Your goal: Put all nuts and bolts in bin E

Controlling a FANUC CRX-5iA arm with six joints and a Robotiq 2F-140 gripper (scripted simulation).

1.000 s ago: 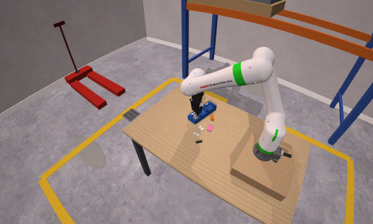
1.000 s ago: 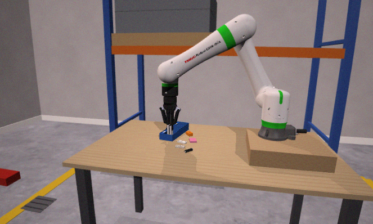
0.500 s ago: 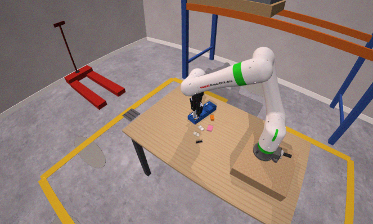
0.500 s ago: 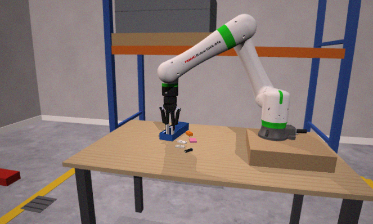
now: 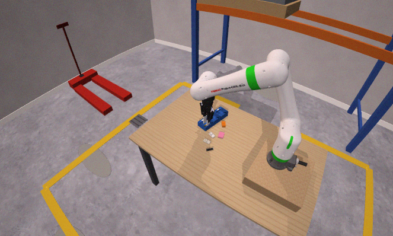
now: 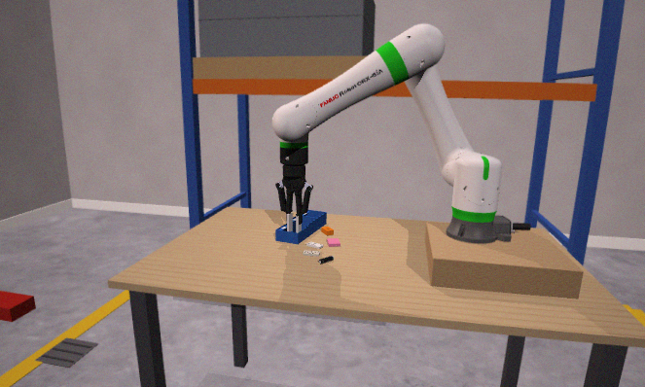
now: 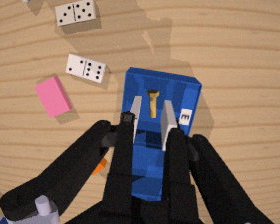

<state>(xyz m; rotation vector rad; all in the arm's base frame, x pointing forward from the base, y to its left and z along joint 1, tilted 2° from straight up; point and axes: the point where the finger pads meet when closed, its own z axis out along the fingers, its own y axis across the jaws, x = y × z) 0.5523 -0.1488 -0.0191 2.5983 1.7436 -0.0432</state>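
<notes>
The brass piece is 1 cm to the left of my hand and 4 cm below it. From my hand the other things lie so: orange block 11 cm behind, 8 cm to the right, 5 cm below; then blue bin row 2 cm behind, 8 cm to the right, 3 cm below; then pink block 13 cm behind, 4 cm to the left, 5 cm below.
</notes>
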